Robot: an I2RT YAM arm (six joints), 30 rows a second.
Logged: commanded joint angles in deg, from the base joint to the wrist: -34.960, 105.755, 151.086, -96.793, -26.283, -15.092; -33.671, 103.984, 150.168, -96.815, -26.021, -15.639; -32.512, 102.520, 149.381, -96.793, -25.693, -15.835; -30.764, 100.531, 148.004, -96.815, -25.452, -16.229; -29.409, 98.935, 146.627, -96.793, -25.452, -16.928; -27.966, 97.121, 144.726, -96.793, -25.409, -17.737; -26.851, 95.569, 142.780, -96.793, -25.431, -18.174; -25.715, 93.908, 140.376, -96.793, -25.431, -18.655; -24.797, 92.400, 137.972, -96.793, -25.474, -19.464; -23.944, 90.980, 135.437, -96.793, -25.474, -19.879; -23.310, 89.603, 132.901, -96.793, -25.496, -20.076; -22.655, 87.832, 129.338, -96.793, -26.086, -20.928; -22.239, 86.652, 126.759, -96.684, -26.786, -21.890; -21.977, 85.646, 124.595, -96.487, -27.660, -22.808; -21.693, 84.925, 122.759, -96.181, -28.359, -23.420; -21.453, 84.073, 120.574, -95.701, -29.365, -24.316; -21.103, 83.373, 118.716, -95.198, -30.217, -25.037; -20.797, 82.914, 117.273, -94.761, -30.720, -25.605; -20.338, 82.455, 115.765, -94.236, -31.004, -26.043; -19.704, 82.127, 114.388, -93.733, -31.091, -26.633; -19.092, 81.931, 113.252, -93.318, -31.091, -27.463; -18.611, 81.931, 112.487, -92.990, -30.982, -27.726; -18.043, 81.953, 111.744, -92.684, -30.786, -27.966; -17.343, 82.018, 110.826, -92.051, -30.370, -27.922
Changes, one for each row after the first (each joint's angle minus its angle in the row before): 1.289, -1.771, -0.918, -0.022, 0.262, -0.547; 1.159, -1.464, -0.787, 0.022, 0.328, -0.196; 1.748, -1.989, -1.377, -0.022, 0.241, -0.394; 1.355, -1.596, -1.377, 0.022, 0.000, -0.699; 1.443, -1.814, -1.901, 0.000, 0.043, -0.809; 1.115, -1.552, -1.946, 0.000, -0.022, -0.437; 1.136, -1.661, -2.404, 0.000, 0.000, -0.481; 0.918, -1.508, -2.404, 0.000, -0.043, -0.809; 0.853, -1.420, -2.535, 0.000, 0.000, -0.415; 0.634, -1.377, -2.536, 0.000, -0.022, -0.197; 0.655, -1.771, -3.563, 0.000, -0.590, -0.852; 0.416, -1.180, -2.579, 0.109, -0.700, -0.962; 0.262, -1.006, -2.164, 0.197, -0.874, -0.918; 0.284, -0.721, -1.836, 0.306, -0.699, -0.612; 0.240, -0.852, -2.185, 0.480, -1.006, -0.896; 0.350, -0.700, -1.858, 0.503, -0.852, -0.721; 0.306, -0.459, -1.443, 0.437, -0.503, -0.568; 0.459, -0.459, -1.508, 0.525, -0.284, -0.438; 0.634, -0.328, -1.377, 0.503, -0.087, -0.590; 0.612, -0.196, -1.136, 0.415, 0.000, -0.830; 0.481, 0.000, -0.765, 0.328, 0.109, -0.263; 0.568, 0.022, -0.743, 0.306, 0.196, -0.240; 0.700, 0.065, -0.918, 0.633, 0.416, 0.044
